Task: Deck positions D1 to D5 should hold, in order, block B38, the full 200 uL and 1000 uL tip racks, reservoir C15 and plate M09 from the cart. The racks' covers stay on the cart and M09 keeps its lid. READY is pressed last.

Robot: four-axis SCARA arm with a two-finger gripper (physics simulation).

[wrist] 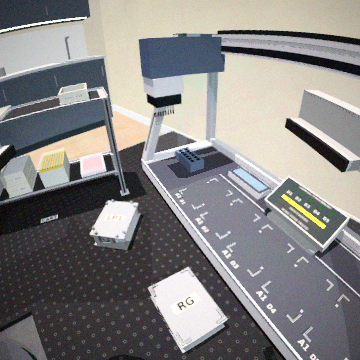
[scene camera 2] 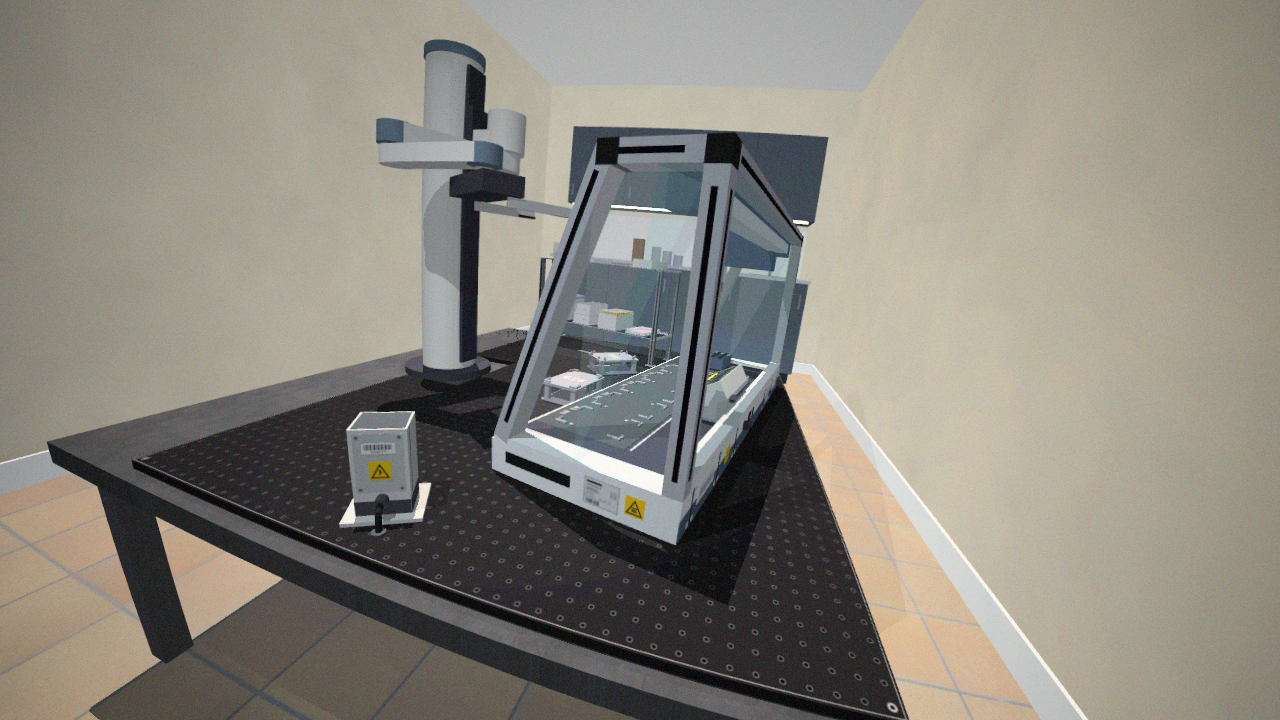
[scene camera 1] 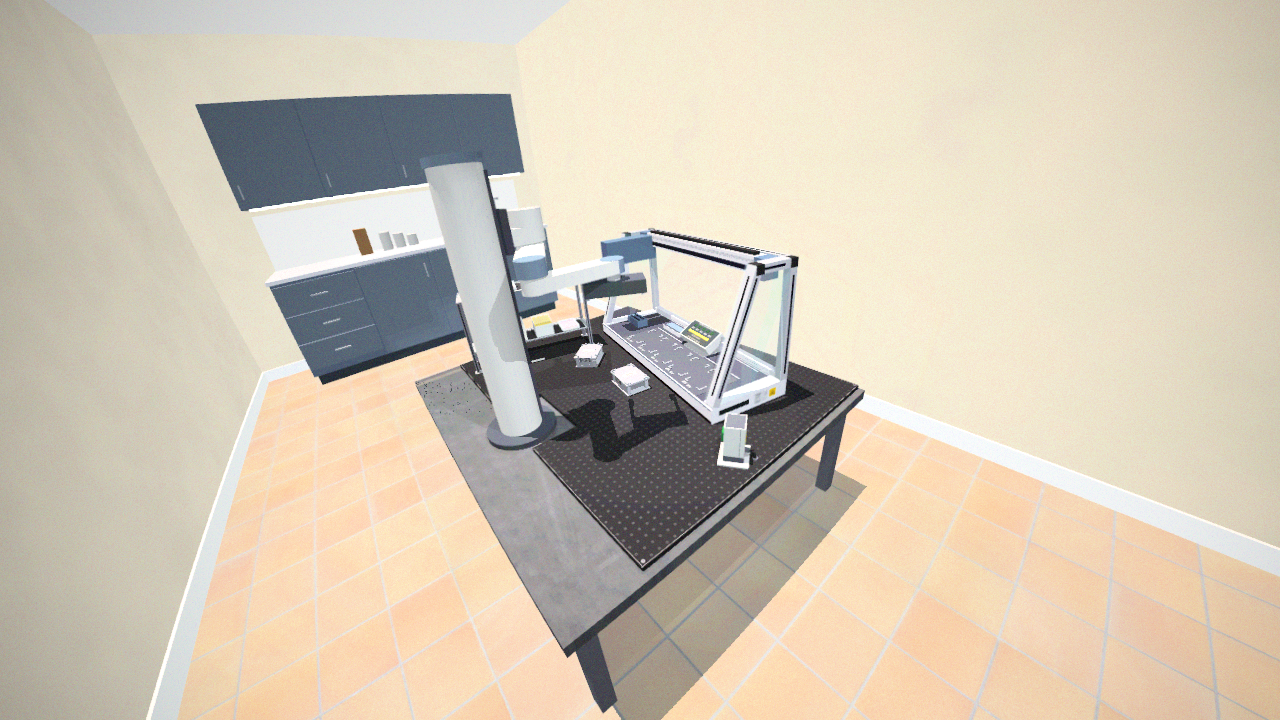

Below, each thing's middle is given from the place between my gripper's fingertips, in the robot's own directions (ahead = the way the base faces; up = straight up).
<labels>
Now: hand 480 mm to the right of the pipetting head [wrist: 163, 91], 340 mm short of it and 110 mm above it. Also, from my hand: white box with green panel [scene camera 2: 349, 519] (510 mm to the right, 390 mm below, 20 mm ahead).
</labels>
